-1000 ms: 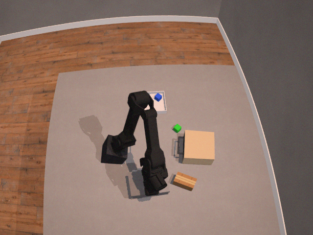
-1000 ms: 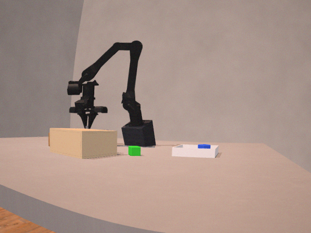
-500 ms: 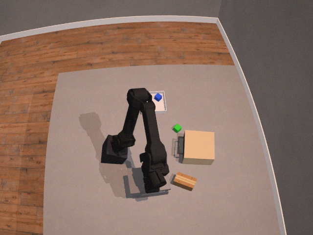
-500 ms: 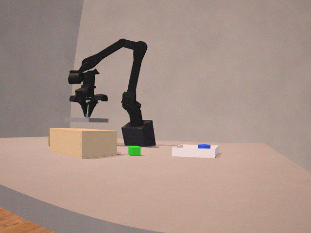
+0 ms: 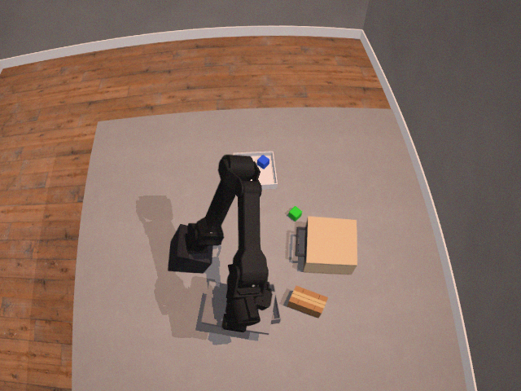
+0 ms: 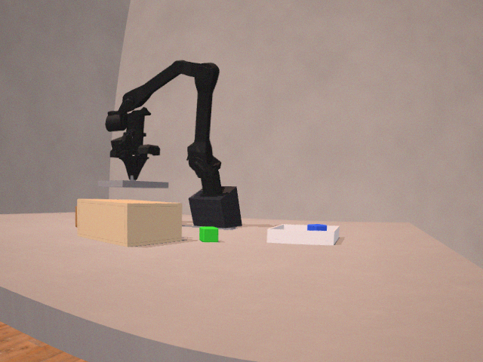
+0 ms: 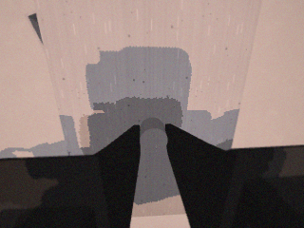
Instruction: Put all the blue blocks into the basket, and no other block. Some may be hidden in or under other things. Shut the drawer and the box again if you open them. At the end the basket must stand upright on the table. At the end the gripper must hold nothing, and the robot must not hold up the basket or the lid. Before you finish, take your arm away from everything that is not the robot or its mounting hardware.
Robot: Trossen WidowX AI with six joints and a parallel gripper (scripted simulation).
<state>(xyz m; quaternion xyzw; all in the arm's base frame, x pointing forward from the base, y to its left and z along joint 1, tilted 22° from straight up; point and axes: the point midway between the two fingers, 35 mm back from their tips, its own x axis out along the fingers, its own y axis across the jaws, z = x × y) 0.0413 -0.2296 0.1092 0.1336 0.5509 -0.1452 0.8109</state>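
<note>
The grey box lies 30 mm ahead of my hand, 30 mm to the left of it and 150 mm below it. Round my hand: tan drawer cabinet (350 mm ahead, 150 mm to the left, 130 mm below); knobbed lid (40 mm below); red block (230 mm ahead, 20 mm to the right, 150 mm below).
</note>
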